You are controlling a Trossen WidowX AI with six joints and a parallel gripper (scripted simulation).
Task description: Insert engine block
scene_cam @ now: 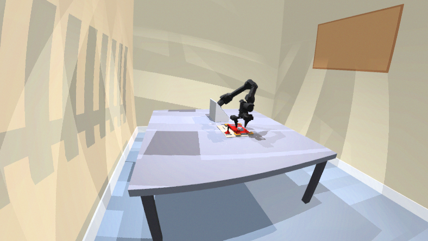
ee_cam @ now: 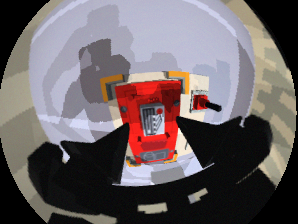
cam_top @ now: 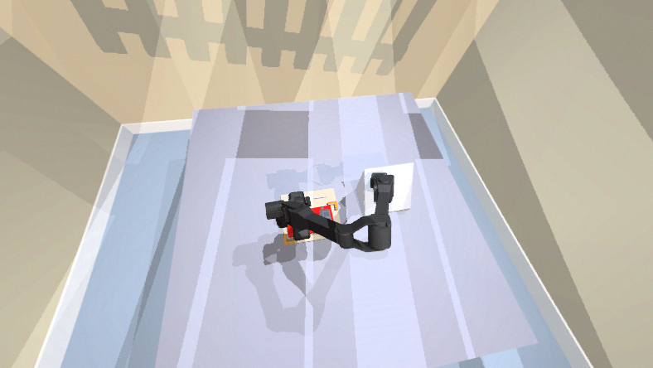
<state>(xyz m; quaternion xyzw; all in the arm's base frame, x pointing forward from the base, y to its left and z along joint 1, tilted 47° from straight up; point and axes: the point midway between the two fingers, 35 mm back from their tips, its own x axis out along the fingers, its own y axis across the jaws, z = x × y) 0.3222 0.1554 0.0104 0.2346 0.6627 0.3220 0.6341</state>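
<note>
The grey engine block lies 20 mm below my gripper tip.
</note>
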